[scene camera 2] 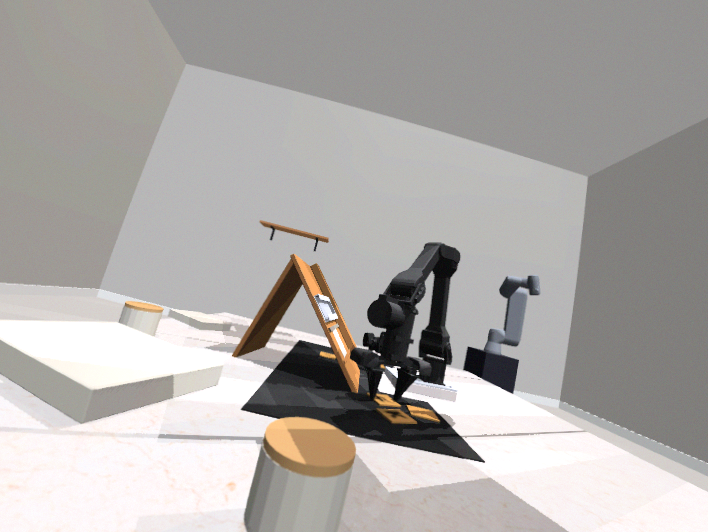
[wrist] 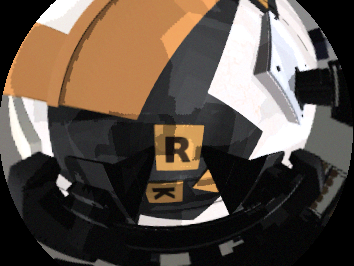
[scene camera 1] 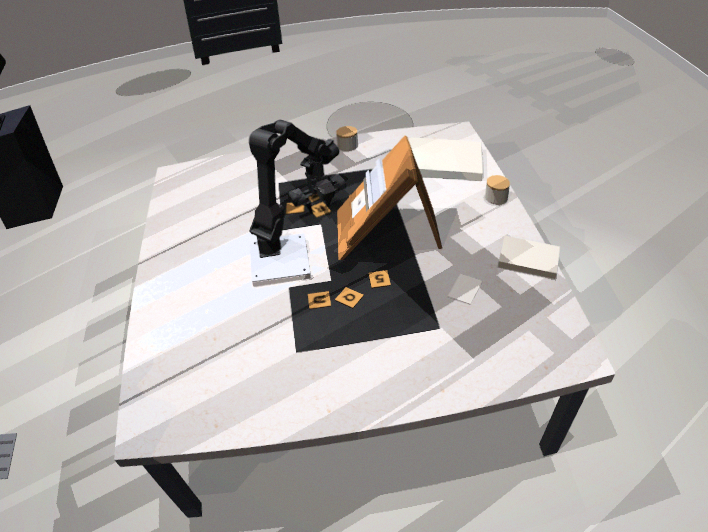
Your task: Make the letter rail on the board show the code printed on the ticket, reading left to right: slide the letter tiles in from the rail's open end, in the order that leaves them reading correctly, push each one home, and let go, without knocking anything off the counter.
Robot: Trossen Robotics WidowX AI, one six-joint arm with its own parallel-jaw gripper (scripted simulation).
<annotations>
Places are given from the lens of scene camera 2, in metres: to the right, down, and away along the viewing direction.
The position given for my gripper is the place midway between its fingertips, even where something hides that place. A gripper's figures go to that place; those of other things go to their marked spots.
my gripper (scene camera 2: 383, 400): 0.07, 0.30, 0.61
flat slab (scene camera 2: 198, 320): -0.50, 0.17, 0.88
orange board (scene camera 2: 297, 272): -0.14, 0.02, 0.67
black mat (scene camera 2: 304, 384): -0.11, 0.25, 0.59
The marked spots on the orange board and the flat slab are 0.44 m apart.
</annotations>
